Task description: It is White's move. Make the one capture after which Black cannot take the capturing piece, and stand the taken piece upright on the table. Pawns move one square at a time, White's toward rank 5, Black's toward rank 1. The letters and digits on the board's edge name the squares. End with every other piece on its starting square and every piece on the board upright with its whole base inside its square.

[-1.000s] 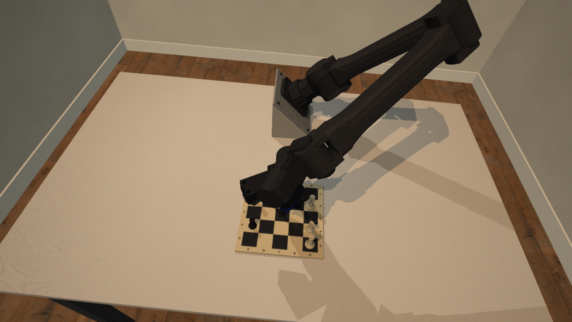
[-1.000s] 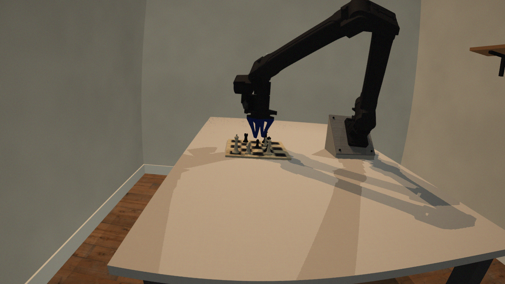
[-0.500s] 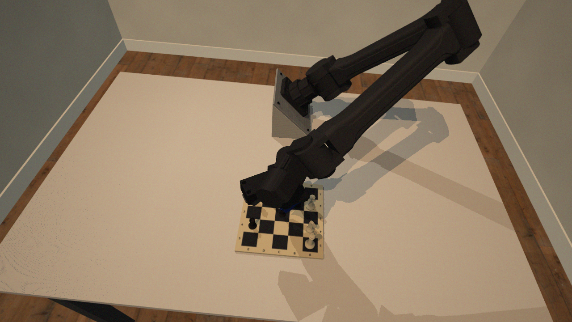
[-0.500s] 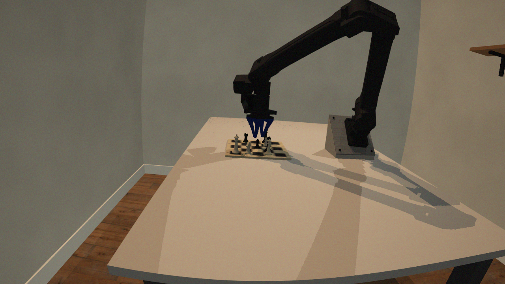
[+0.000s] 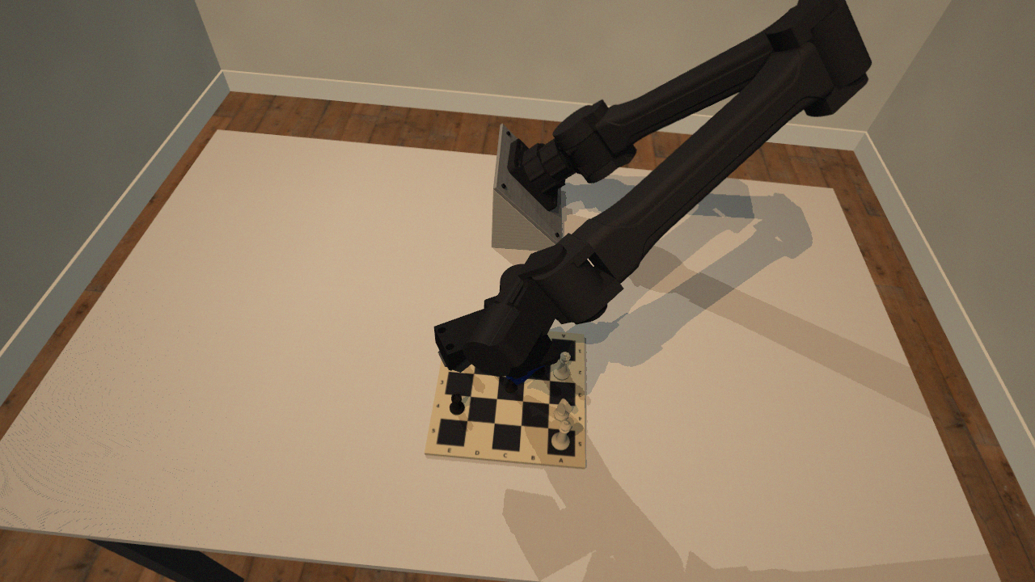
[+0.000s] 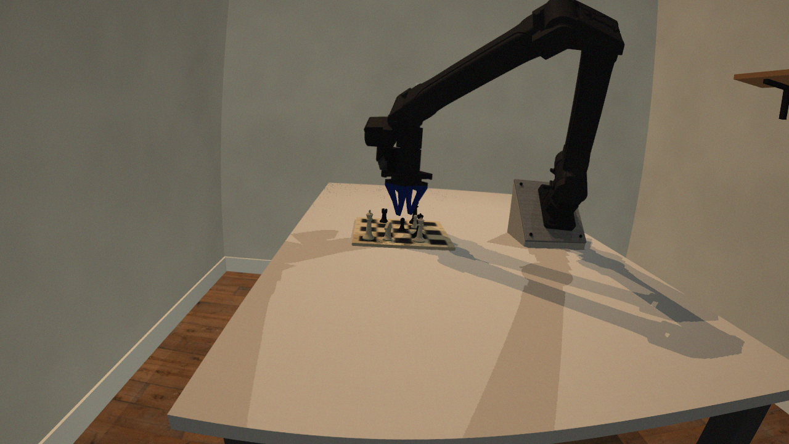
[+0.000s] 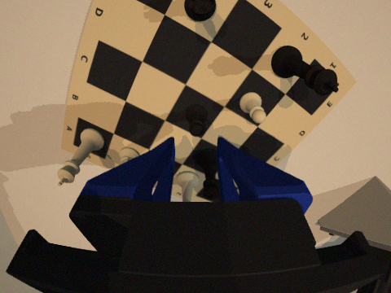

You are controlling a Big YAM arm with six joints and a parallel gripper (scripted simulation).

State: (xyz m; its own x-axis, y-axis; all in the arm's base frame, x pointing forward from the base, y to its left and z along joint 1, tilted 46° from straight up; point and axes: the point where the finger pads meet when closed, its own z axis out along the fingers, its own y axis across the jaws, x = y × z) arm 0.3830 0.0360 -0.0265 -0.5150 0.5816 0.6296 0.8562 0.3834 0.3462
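The black pawn lies 3 cm below my hand. The rest, counted from my hand: white pawn (3 cm behind, 4 cm to the right, 3 cm below); then chessboard (5 cm below); then black king (3 cm behind, 8 cm to the right, 2 cm below).
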